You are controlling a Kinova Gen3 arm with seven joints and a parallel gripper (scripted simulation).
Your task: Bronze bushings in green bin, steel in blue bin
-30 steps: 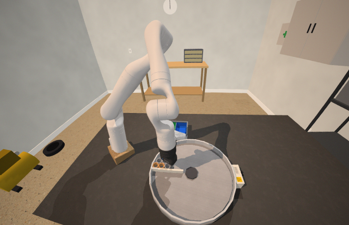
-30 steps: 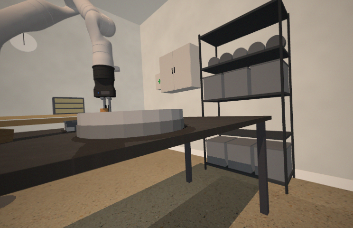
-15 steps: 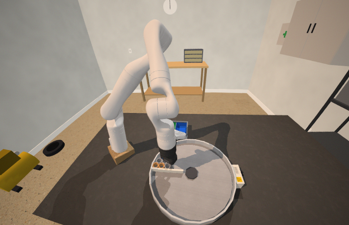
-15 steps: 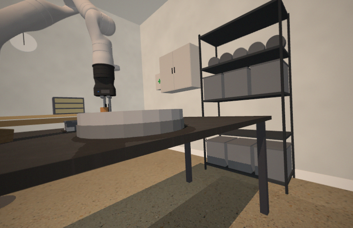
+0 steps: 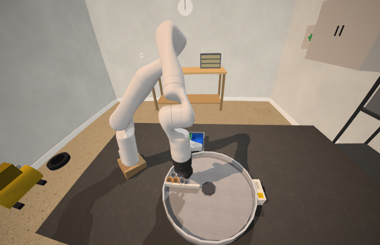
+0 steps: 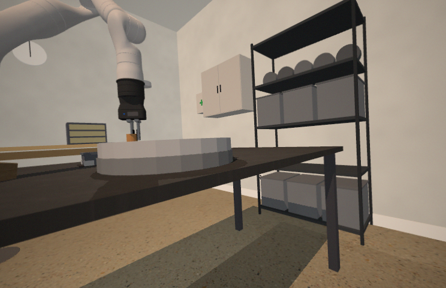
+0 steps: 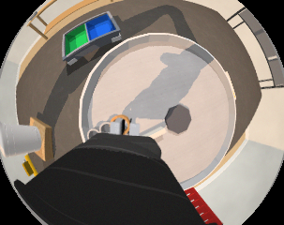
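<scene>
My hand is 10 mm past the green bin, 310 mm to the right of it and 80 mm above it. From my hand the other things lie so: turntable (100 mm ahead, 40 mm to the right, 50 mm below).
</scene>
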